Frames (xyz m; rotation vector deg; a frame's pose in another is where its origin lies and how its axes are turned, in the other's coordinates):
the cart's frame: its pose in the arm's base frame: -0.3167 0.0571 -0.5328 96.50 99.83 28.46
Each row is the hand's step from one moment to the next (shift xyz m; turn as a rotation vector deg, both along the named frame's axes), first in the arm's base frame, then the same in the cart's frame.
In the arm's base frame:
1: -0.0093 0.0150 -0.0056 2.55 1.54 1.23
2: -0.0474 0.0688 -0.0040 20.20 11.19 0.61
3: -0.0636 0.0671 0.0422 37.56 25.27 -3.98
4: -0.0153 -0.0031 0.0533 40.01 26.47 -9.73
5: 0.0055 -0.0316 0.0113 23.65 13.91 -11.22
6: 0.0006 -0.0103 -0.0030 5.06 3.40 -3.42
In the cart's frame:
1: 0.0154 -0.0091 -0.0049 1.38 2.85 0.60
2: 0.0662 -0.0305 -0.0410 11.71 16.32 11.41
3: 0.0550 -0.0113 -0.0847 27.13 27.34 24.11
4: -0.0139 0.0244 -0.0479 29.52 25.38 29.68
5: -0.0329 0.0085 0.0010 16.80 11.14 21.74
6: -0.0095 -0.0026 0.0043 4.21 1.74 5.31

